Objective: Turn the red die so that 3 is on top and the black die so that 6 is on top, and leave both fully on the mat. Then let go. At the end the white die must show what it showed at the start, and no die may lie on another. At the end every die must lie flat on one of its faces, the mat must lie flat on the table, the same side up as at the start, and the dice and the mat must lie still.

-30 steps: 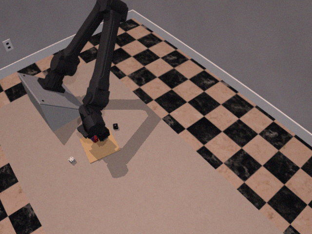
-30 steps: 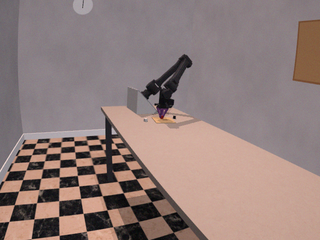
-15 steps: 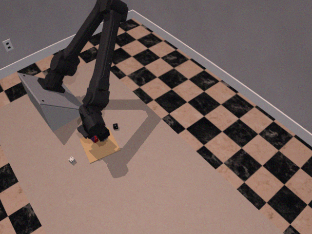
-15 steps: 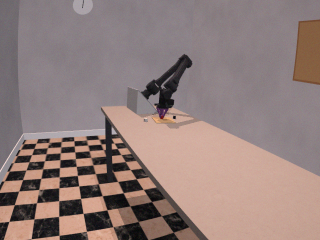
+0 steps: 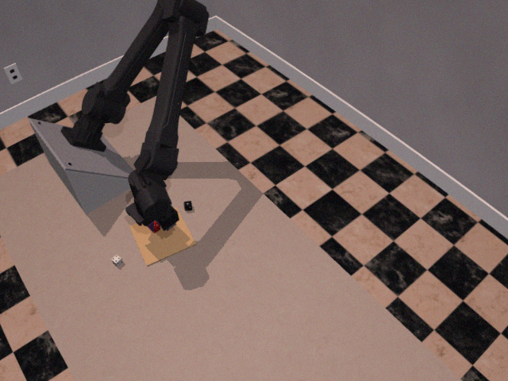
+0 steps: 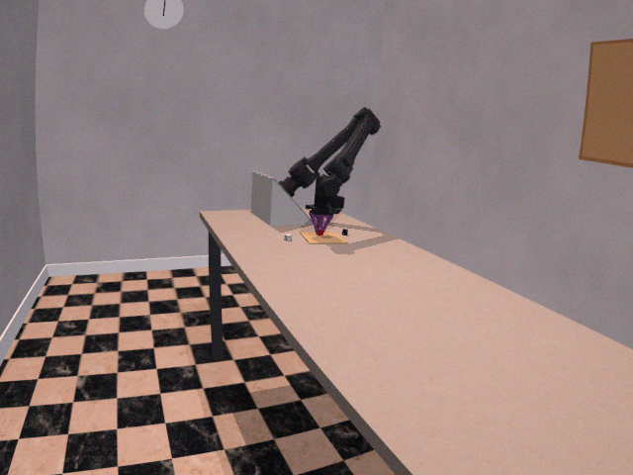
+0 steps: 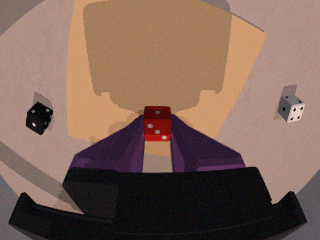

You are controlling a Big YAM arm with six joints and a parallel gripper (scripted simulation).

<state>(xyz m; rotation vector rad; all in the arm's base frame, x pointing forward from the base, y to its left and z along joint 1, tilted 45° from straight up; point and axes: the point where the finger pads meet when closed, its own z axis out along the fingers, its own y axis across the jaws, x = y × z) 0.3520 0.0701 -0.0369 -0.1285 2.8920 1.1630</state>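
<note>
My gripper is now right at the red die. From my hand the other things lie so: orange mat (20 mm ahead, 20 mm below); then white die (20 mm ahead, 130 mm to the right, 10 mm below); then black die (10 mm behind, 110 mm to the left, 10 mm below).
</note>
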